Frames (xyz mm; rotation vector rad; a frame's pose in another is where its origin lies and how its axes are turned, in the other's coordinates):
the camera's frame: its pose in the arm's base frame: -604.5 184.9 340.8 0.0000 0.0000 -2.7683
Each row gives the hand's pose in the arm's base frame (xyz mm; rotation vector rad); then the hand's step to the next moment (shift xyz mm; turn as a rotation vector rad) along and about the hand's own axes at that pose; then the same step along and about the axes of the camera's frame.
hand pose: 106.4 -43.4 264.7 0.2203 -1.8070 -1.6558
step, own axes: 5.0 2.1 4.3 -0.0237 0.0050 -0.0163
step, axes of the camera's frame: 4.8 -3.2 3.9 -0.0270 0.0102 -0.0042
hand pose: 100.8 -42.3 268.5 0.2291 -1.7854 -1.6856
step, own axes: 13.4 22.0 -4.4 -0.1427 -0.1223 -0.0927
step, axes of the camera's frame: 3.7 6.7 25.0 -0.1093 0.0609 -0.1681
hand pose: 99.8 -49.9 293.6 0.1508 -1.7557 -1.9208
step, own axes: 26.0 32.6 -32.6 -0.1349 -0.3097 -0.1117
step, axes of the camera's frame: 13.7 39.0 33.0 -0.0513 0.0570 -0.3474
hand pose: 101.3 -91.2 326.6 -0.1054 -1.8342 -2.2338
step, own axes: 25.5 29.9 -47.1 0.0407 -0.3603 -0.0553
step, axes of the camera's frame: 31.9 46.4 24.3 0.1091 -0.0471 -0.3470
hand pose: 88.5 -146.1 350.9 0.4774 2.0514 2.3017
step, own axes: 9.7 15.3 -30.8 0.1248 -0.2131 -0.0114
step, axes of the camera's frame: 23.7 22.7 14.2 0.1337 -0.1006 -0.1820
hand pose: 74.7 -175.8 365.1 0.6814 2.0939 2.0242
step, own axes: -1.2 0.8 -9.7 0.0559 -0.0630 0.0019
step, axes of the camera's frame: 6.0 7.7 1.3 0.0485 -0.0469 -0.0504
